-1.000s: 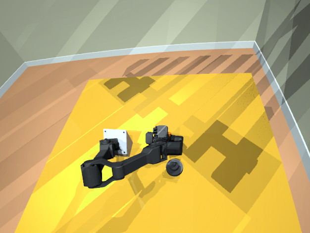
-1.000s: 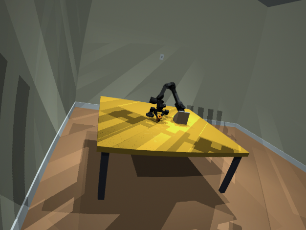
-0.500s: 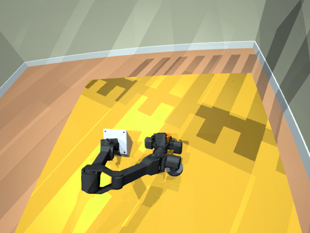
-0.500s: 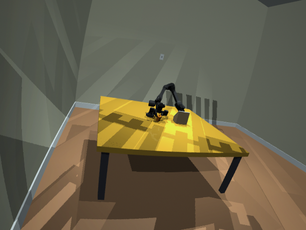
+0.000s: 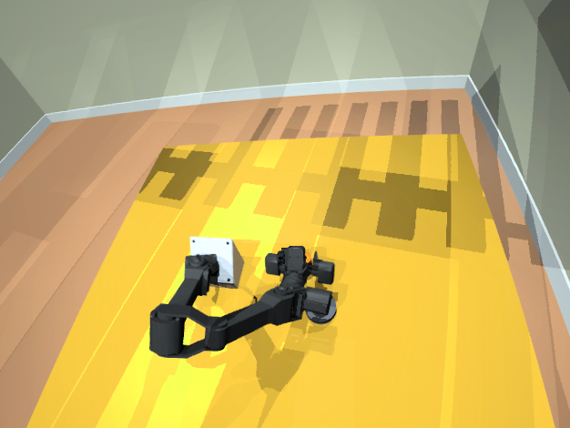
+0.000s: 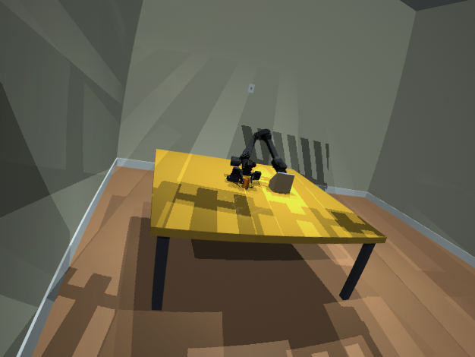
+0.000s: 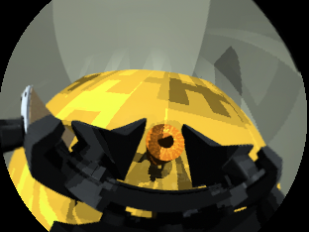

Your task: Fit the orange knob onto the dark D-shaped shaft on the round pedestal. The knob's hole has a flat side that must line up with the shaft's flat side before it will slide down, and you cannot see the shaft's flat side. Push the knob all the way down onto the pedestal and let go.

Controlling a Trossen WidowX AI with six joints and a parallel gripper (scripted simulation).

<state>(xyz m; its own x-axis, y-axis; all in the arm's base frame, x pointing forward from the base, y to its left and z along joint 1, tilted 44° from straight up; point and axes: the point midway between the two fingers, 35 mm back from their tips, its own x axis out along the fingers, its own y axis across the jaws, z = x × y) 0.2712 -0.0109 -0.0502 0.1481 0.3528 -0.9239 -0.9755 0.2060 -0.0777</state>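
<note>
Right now my gripper tip is 10 mm past the orange knob, 30 mm to the left of it and 20 mm above it. Round my gripper tip: round dark pedestal (40 mm ahead, 160 mm to the right, 20 mm below).
</note>
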